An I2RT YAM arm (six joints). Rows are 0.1 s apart.
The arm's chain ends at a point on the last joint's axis. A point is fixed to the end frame.
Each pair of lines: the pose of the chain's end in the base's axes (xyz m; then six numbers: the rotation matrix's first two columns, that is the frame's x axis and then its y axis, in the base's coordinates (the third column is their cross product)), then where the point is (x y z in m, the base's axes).
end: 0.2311 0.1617 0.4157 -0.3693 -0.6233 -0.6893 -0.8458 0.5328 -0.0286
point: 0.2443 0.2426 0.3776
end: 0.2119 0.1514 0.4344 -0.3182 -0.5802 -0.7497 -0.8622 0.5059 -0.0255
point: 0.2238 0.2353 0.4031
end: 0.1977 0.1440 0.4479 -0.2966 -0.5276 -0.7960 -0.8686 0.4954 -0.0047
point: 0.2090 0.2302 0.4230
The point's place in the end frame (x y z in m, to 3 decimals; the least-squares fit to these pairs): -0.029 0.033 0.079
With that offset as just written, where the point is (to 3 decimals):
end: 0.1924 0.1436 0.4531 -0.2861 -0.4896 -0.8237 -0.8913 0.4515 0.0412
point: 0.199 0.232 0.434
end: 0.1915 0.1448 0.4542 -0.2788 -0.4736 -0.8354 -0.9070 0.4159 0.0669
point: 0.195 0.234 0.438
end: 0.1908 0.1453 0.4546 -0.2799 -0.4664 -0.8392 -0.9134 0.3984 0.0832
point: 0.192 0.234 0.439
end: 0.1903 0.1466 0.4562 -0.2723 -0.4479 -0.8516 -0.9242 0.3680 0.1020
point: 0.189 0.236 0.444
